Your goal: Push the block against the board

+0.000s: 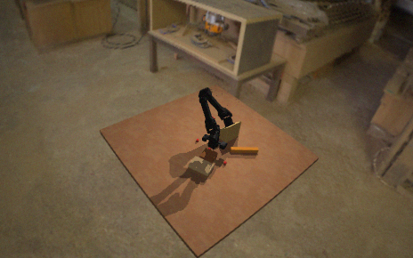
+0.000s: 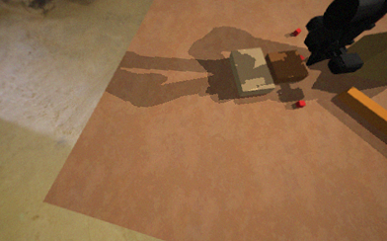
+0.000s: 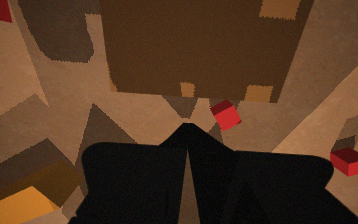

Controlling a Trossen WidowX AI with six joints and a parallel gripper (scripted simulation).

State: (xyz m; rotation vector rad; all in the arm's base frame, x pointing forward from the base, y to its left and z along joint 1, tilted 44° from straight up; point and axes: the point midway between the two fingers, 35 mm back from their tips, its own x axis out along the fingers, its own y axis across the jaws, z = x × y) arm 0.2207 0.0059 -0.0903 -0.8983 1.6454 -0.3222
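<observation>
Right now my gripper tip is 8 cm short of the brown square block and 3 cm to the right of it. Round my gripper tip: cream rectangular block (18 cm ahead, 8 cm to the left); orange long bar (19 cm behind, 15 cm to the left, 1 cm above).
</observation>
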